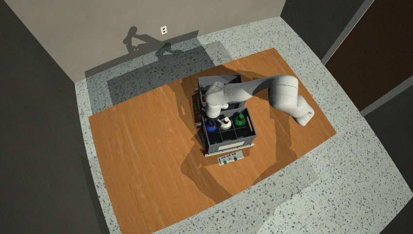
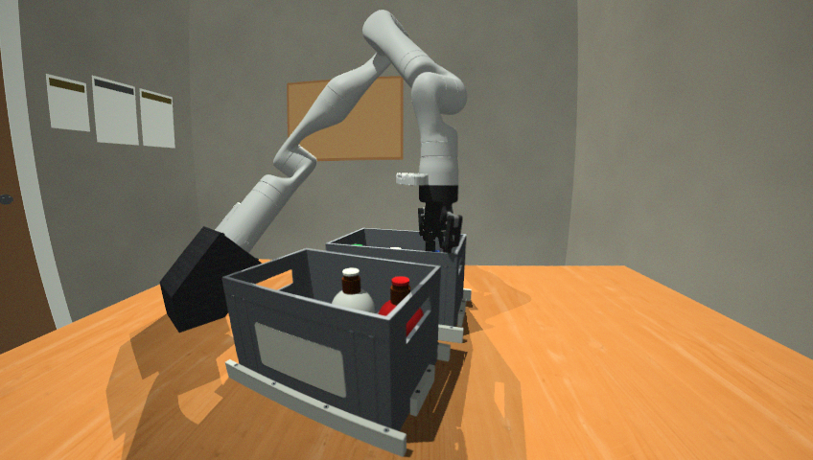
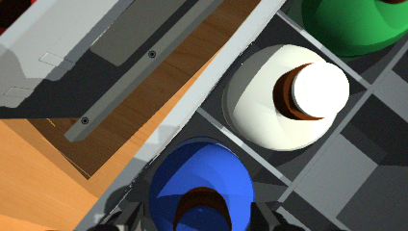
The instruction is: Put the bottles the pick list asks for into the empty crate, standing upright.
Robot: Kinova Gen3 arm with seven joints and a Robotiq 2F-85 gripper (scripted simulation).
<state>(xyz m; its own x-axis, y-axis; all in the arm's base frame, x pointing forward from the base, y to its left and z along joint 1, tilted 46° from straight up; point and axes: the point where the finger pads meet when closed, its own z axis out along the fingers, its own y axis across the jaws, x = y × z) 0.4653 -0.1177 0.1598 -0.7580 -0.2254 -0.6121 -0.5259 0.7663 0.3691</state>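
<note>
Right now the blue bottle is 7 cm below my hand. Also, from my hand: red bottle (4 cm behind, 16 cm to the right, 7 cm below); then green bottle (18 cm behind, 2 cm to the left, 7 cm below); then pick list (7 cm behind, 19 cm to the left, 15 cm below).
</note>
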